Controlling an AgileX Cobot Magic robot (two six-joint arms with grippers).
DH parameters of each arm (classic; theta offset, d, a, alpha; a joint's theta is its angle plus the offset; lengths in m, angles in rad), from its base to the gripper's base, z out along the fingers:
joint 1: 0 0.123 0 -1.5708
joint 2: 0.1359 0 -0.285 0
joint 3: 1.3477 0 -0.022 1.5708
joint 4: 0 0.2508 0 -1.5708
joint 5: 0 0 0.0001 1.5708
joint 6: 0 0.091 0 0
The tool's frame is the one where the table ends.
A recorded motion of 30 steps. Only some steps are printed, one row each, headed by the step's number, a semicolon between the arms.
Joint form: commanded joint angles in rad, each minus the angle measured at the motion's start. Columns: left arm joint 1, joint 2, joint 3, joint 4, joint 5, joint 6; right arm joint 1, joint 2, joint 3, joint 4, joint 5, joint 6.
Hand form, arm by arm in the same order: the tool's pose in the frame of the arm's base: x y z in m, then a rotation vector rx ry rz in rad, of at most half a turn. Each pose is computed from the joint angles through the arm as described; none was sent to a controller.
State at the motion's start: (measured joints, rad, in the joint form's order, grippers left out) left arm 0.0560 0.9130 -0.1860 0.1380 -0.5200 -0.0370; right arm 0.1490 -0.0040 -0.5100 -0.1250 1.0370 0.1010
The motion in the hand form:
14: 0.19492 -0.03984 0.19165 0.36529 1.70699 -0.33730; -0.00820 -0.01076 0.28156 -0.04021 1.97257 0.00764
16: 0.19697 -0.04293 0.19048 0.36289 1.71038 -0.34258; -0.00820 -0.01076 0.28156 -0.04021 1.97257 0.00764
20: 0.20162 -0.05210 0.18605 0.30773 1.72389 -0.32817; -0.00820 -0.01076 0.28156 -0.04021 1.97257 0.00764
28: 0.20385 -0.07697 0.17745 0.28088 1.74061 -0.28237; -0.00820 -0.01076 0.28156 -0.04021 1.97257 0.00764
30: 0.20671 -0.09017 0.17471 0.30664 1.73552 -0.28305; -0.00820 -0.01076 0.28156 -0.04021 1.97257 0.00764
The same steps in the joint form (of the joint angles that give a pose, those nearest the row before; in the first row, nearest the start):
14: -0.0700 0.3770 -0.0210 0.4120 -0.3760 -0.2740; -0.0090 -0.0270 0.0040 0.0030 -0.0050 -0.0080
16: -0.0950 0.3920 -0.0260 0.3810 -0.3760 -0.2600; -0.0090 -0.0270 0.0040 0.0030 -0.0050 -0.0080
20: -0.1990 0.4330 -0.0310 0.1900 -0.3740 -0.1760; -0.0090 -0.0270 0.0040 0.0030 -0.0050 -0.0080
28: -0.4220 0.5060 -0.0440 -0.1530 -0.3980 0.0100; -0.0090 -0.0270 0.0040 0.0030 -0.0050 -0.0080
30: -0.4950 0.5490 -0.0660 -0.2230 -0.4210 0.0550; -0.0090 -0.0270 0.0040 0.0030 -0.0050 -0.0080

